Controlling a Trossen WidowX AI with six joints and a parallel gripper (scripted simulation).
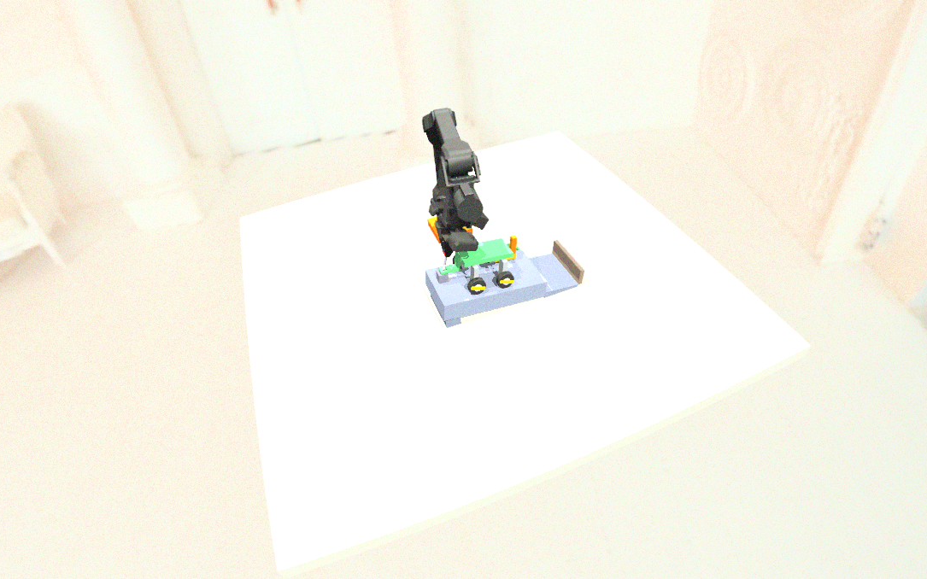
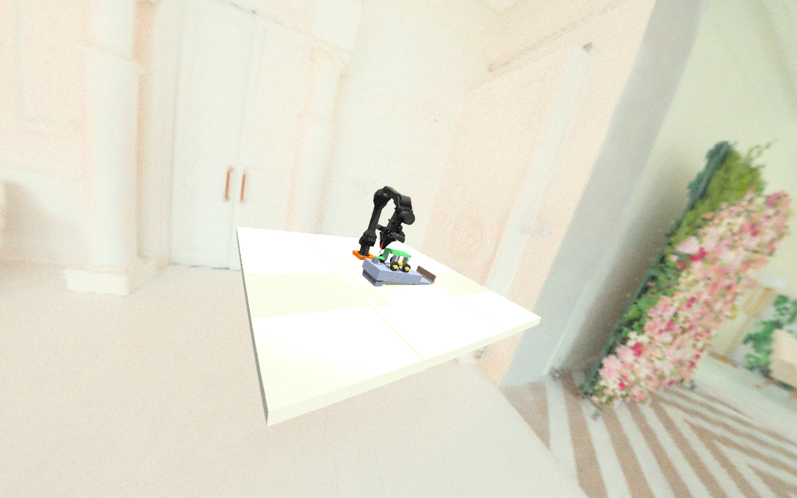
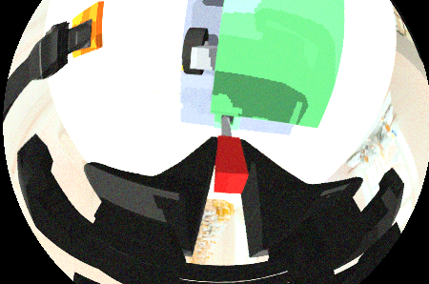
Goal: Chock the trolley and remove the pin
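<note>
The green tray is 12 cm behind my gripper tip, 18 cm to the left of it and 17 cm below it. The rest, counted from my gripper tip: red-headed stop pin (right at my gripper tip); then grey-blue ramp (1 cm ahead, 9 cm to the left, 11 cm below); then trolley (1 cm ahead, 9 cm to the left, 5 cm below).
</note>
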